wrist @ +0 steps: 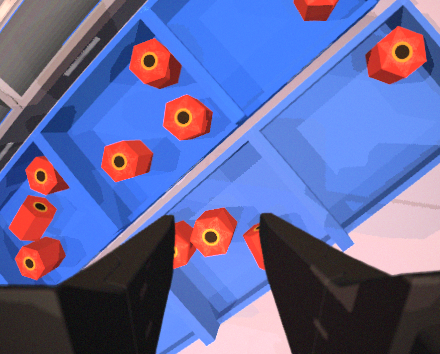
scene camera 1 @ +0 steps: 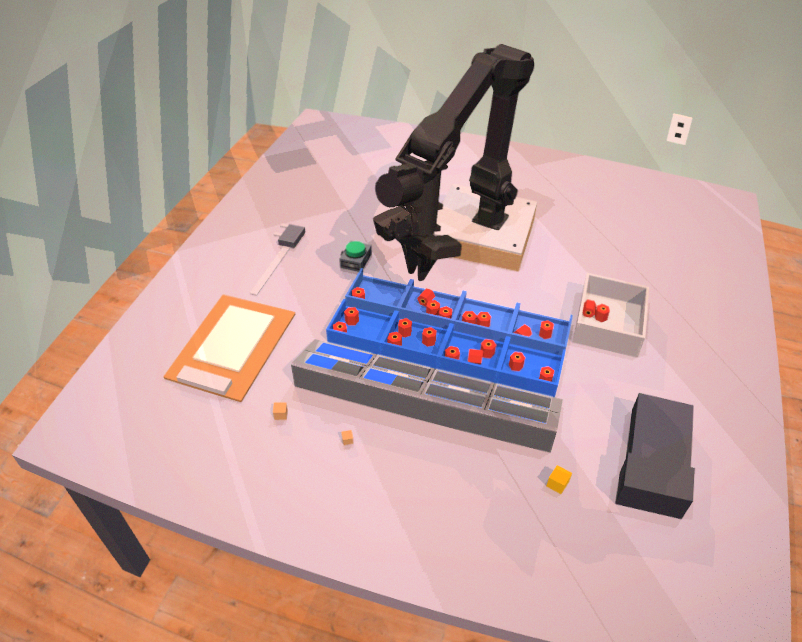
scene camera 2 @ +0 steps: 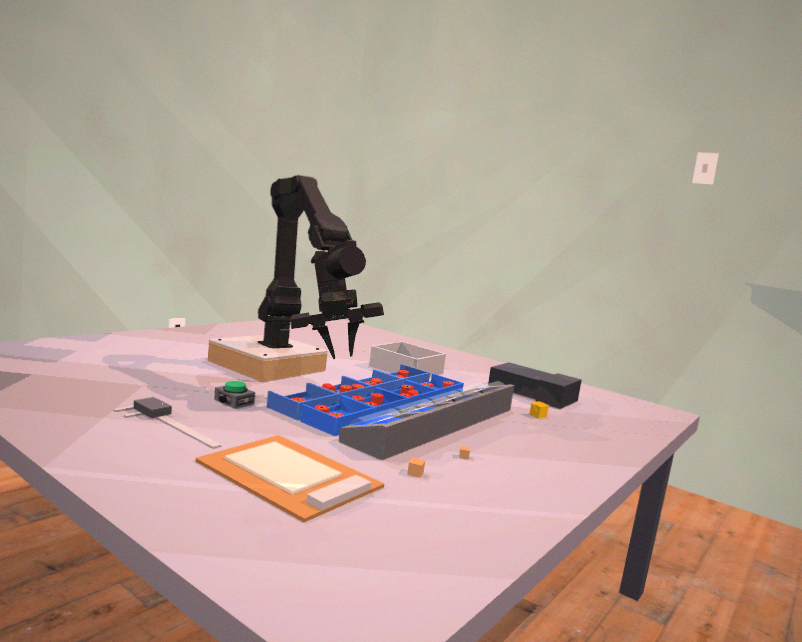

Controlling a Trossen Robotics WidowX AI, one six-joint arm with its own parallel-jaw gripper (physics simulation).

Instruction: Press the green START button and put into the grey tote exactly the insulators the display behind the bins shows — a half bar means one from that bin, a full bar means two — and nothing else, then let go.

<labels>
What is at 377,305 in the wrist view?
My gripper.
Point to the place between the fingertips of my gripper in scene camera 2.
342,357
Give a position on a dark box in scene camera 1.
657,477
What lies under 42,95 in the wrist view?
A display bar.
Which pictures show my gripper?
The wrist view, scene camera 1 and scene camera 2: all of them.
</labels>
